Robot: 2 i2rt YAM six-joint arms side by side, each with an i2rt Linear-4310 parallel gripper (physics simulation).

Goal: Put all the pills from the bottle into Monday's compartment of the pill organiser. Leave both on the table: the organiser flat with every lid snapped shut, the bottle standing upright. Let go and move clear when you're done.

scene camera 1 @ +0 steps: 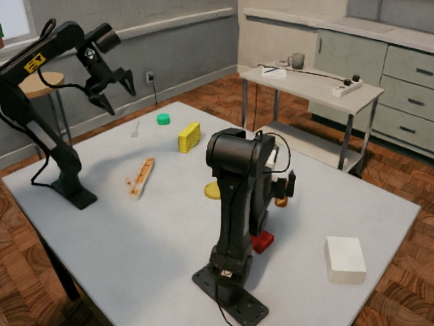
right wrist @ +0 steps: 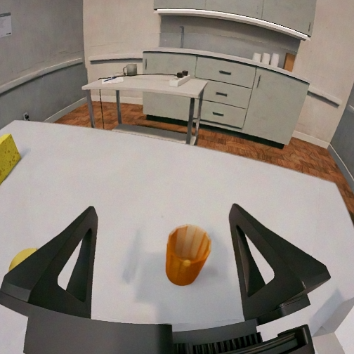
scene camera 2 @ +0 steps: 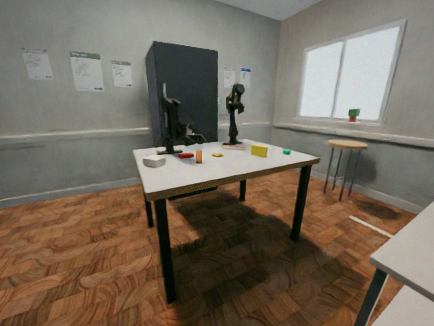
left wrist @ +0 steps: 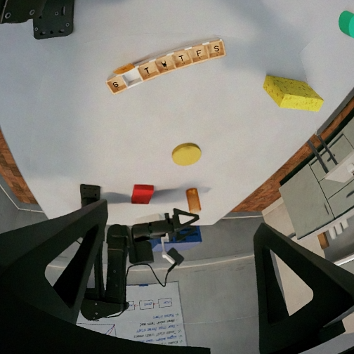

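Pixels of known places: left gripper, fingertip midpoint: (scene camera 1: pixel 124 105) (scene camera 2: pixel 234 115); right gripper, fingertip midpoint: (scene camera 1: pixel 276 167) (scene camera 2: pixel 200 142); left arm's base at its link origin: (scene camera 1: pixel 73 192) (scene camera 2: pixel 232 143); right arm's base at its link origin: (scene camera 1: pixel 228 295) (scene camera 2: pixel 170 152).
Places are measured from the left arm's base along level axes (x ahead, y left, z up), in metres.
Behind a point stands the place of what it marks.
The open-topped orange bottle (scene camera 1: pixel 281 201) {y -0.585, x 0.363, z 0.025 m} (scene camera 2: pixel 199 156) {y -0.581, x 0.401, z 0.048 m} (left wrist: pixel 193 200) (right wrist: pixel 184 267) stands upright; a small pale spot shows through its wall in the right wrist view. The organiser (scene camera 1: pixel 142 177) {y -0.152, x 0.188, z 0.023 m} (scene camera 2: pixel 233 147) {y -0.152, x 0.206, z 0.019 m} (left wrist: pixel 181 58) lies flat near the left arm's base. Its compartment between the S and T lids is open and looks empty, its orange lid (left wrist: pixel 124 68) swung outward; the other lids look shut. My left gripper (scene camera 1: pixel 123 105) {y -0.130, x 0.180, z 0.287 m} is open, high above the table beyond the organiser. My right gripper (right wrist: pixel 163 211) is open and empty, above the table near the bottle, which appears between its fingers.
A red block (scene camera 1: pixel 262 241) {y -0.624, x 0.193, z 0.021 m} (scene camera 2: pixel 186 155) {y -0.597, x 0.230, z 0.018 m} (left wrist: pixel 142 194) lies near the right arm's base. A yellow disc (scene camera 1: pixel 212 190) {y -0.375, x 0.288, z 0.014 m} (left wrist: pixel 186 154), a yellow sponge (scene camera 1: pixel 189 137) {y -0.139, x 0.443, z 0.057 m} (left wrist: pixel 292 93), a green round piece (scene camera 1: pixel 163 119) {y 0.093, x 0.526, z 0.029 m} and a white box (scene camera 1: pixel 345 259) {y -0.838, x 0.242, z 0.047 m} (scene camera 2: pixel 154 160) {y -0.842, x 0.319, z 0.043 m} are also on the table.
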